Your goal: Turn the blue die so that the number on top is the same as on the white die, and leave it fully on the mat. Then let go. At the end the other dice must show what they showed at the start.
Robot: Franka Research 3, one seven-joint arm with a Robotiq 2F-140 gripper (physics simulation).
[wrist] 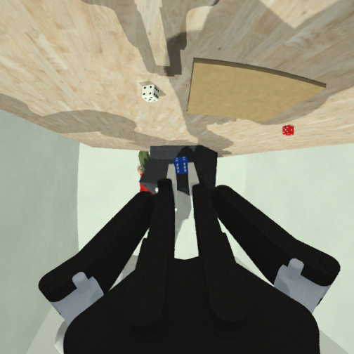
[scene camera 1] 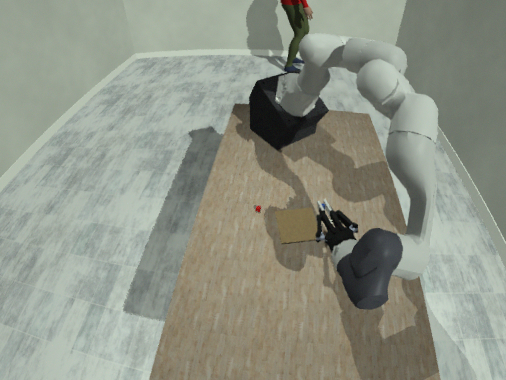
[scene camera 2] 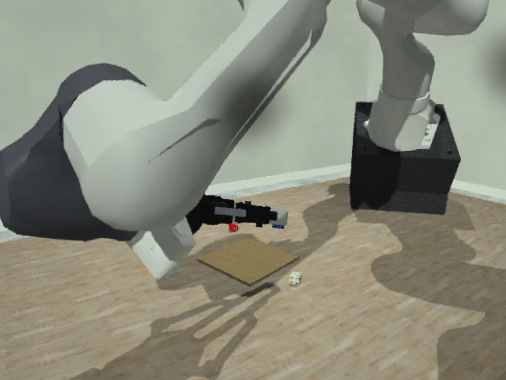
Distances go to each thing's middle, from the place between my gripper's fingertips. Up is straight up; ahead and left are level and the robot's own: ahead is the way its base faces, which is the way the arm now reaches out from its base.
The tan mat point(scene camera 2: 248, 261) is 10 cm below my hand, 7 cm to the right of it and 1 cm ahead of it.
